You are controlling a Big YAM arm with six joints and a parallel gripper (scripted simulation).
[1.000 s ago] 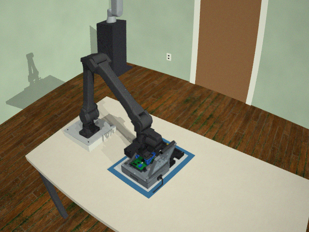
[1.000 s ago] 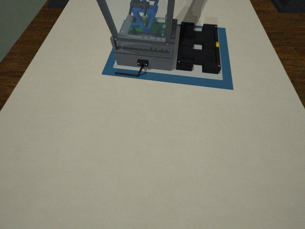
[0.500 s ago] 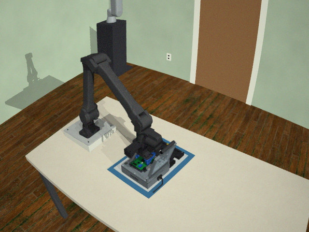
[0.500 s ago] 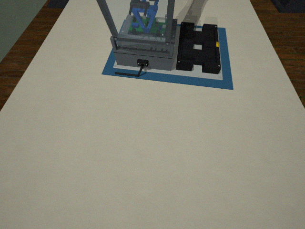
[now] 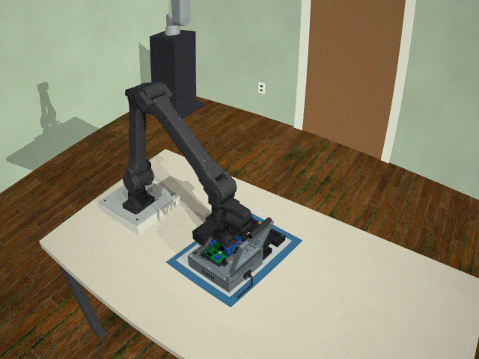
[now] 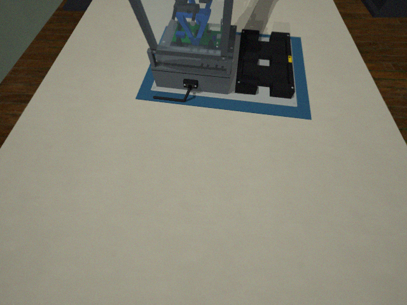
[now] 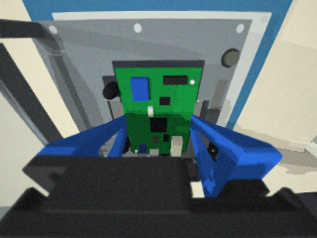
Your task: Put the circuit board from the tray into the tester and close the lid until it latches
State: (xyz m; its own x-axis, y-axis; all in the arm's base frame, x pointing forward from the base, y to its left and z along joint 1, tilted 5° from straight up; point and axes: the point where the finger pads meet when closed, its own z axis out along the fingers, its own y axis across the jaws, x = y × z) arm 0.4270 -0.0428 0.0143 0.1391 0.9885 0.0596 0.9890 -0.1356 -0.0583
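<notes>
The green circuit board is right at my hand. From my hand the other things lie so: tester lid 12 cm ahead, 10 cm above, 2 cm to the right.
</notes>
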